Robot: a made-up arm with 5 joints.
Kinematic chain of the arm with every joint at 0, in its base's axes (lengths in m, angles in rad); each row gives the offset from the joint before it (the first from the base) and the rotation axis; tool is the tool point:
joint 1: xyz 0 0 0.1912 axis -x
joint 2: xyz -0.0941 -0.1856 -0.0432 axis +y
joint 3: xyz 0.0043 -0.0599 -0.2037 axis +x
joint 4: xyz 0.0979 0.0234 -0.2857 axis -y
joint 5: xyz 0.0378 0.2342 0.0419 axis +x
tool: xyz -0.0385 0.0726 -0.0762
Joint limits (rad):
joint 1: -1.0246..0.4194
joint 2: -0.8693..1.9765
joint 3: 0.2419..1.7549
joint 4: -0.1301..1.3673
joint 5: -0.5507..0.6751
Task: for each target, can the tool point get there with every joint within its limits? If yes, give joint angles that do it. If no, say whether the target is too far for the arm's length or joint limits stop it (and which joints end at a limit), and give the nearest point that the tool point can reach.
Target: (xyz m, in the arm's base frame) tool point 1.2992 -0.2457 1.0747
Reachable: no: too far | nearest point 0.2971 0.2105 0.2190 | short by 1.394 m
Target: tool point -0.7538 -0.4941 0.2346
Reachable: no: joint limits stop it (at a limit: joint 1, joint 2, joint 3, joint 4, joint 5) | nearest point -0.5654 0.0075 0.3140 | short by 0.542 m
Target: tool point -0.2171 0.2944 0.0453
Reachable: yes | joints -0.4189 0.9998 0.6683 0.9369 0.2912
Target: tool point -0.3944 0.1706 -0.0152
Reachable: yes | joints 0.1308 1.4488 0.4342 0.0783 0.3900
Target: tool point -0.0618 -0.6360 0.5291
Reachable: no: joint limits stop it (at a limit: joint 3, joint 4, joint 5) | nearest point -0.0841 -0.1686 0.2808 | short by 0.530 m
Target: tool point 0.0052 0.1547 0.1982
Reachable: yes | joints -0.5029 0.5401 1.1886 0.2073 0.5656
